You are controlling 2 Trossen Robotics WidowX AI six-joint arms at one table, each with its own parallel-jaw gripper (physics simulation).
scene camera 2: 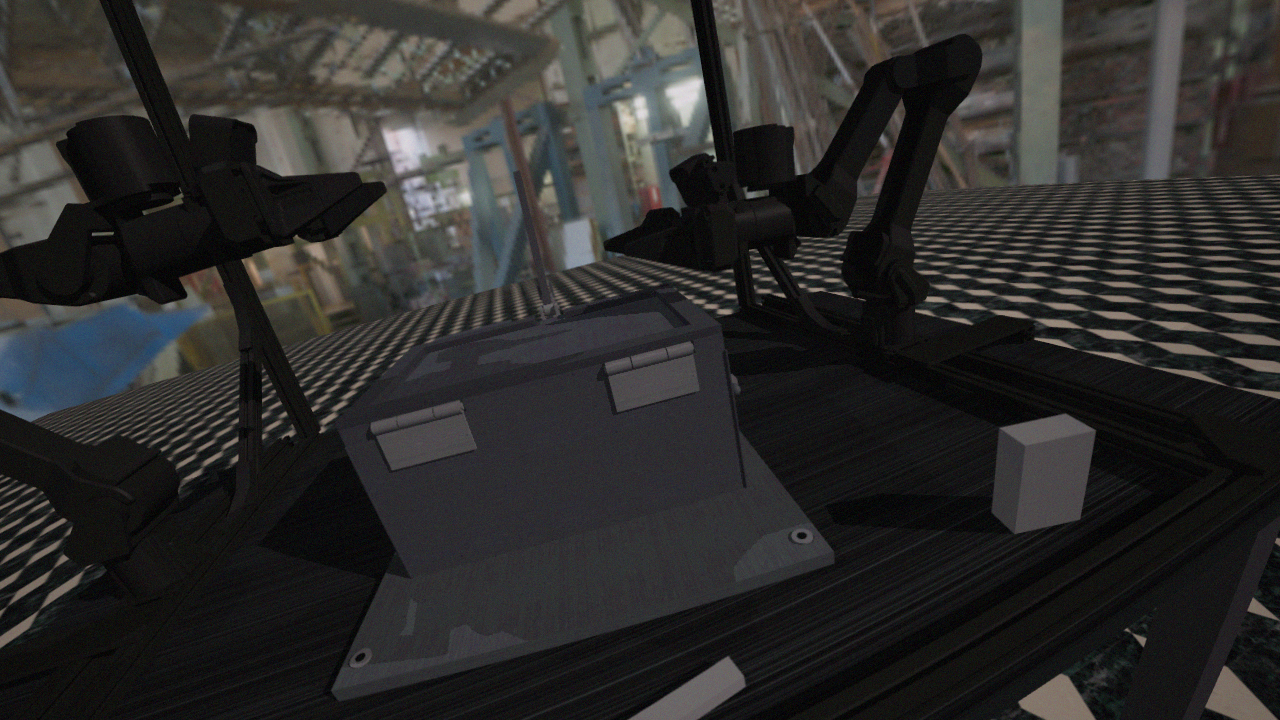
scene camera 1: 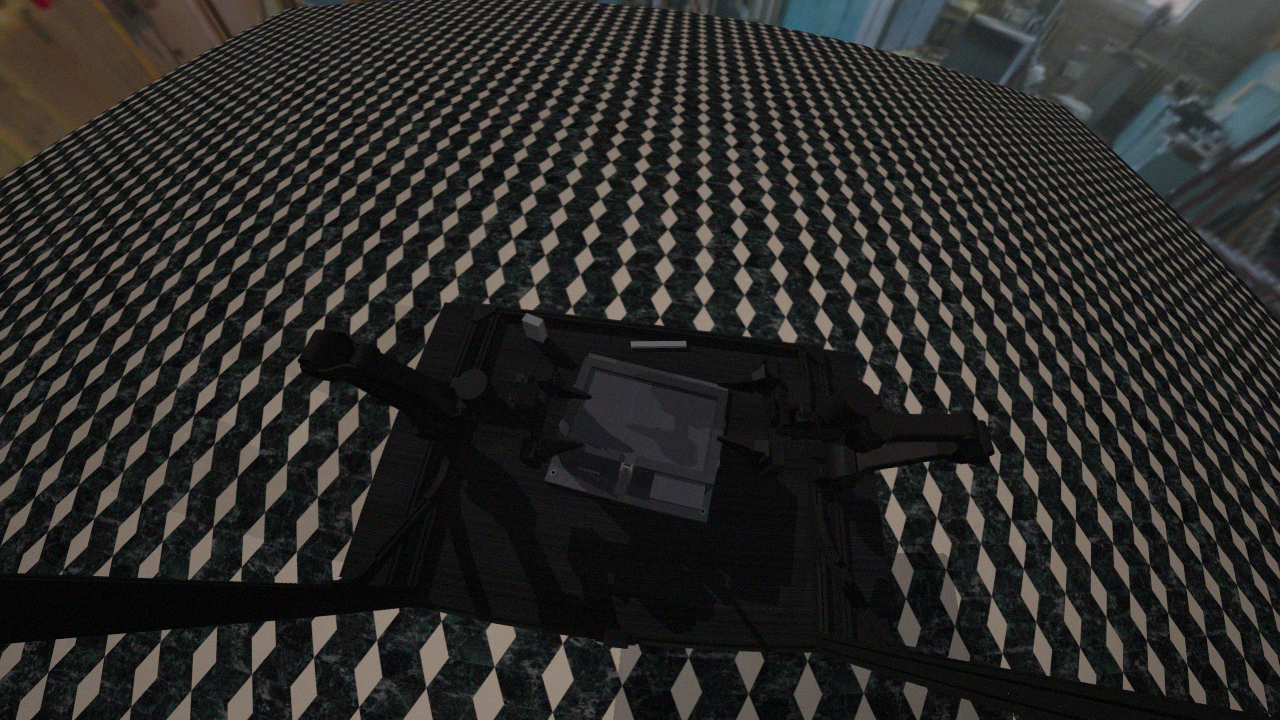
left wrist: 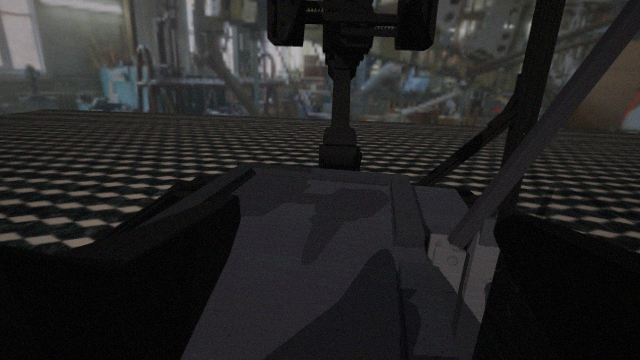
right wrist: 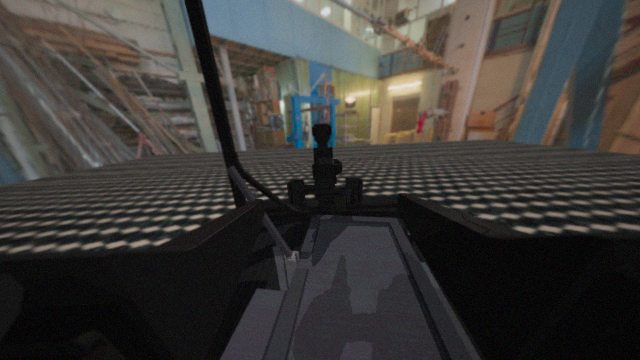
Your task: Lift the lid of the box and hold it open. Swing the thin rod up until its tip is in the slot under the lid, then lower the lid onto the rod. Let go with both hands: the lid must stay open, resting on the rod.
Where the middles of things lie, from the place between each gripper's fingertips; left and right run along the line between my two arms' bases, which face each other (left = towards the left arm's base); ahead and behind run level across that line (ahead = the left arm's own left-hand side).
Labels:
Now: the lid (scene camera 2: 504, 361) 19 cm below my right hand, 10 cm to the left of it and 2 cm ahead of it.
The lid is 100 mm to the right of my left hand, 80 mm below it and 20 mm ahead of it.

